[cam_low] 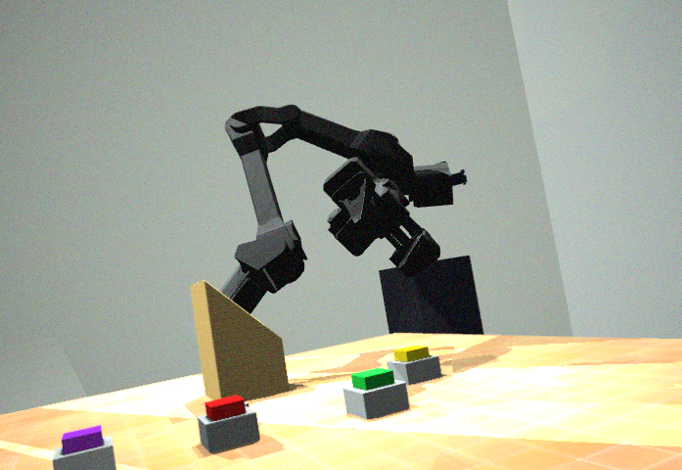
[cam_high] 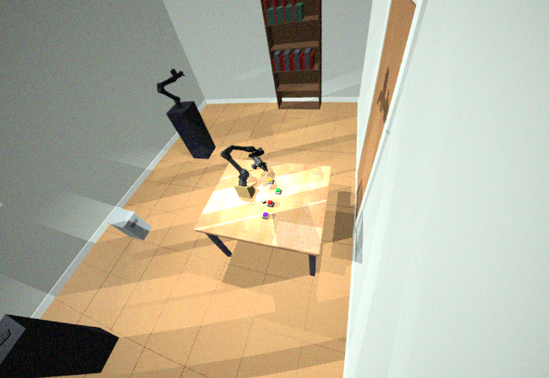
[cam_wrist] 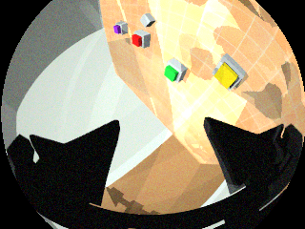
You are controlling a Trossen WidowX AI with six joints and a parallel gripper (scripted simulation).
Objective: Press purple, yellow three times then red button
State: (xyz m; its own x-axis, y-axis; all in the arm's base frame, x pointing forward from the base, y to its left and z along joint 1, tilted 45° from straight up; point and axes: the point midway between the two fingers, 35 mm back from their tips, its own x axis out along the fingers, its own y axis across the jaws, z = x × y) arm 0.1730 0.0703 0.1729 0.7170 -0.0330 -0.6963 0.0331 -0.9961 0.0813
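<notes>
Right now my gripper tip is 360 mm to the left of the purple button, 140 mm above it and 60 mm short of it. Round my gripper tip: red button (240 mm to the right, 140 mm below, 70 mm ahead); then yellow button (140 mm below, 10 mm to the left, 10 mm ahead); then green button (140 mm below, 110 mm ahead, 90 mm to the right).
</notes>
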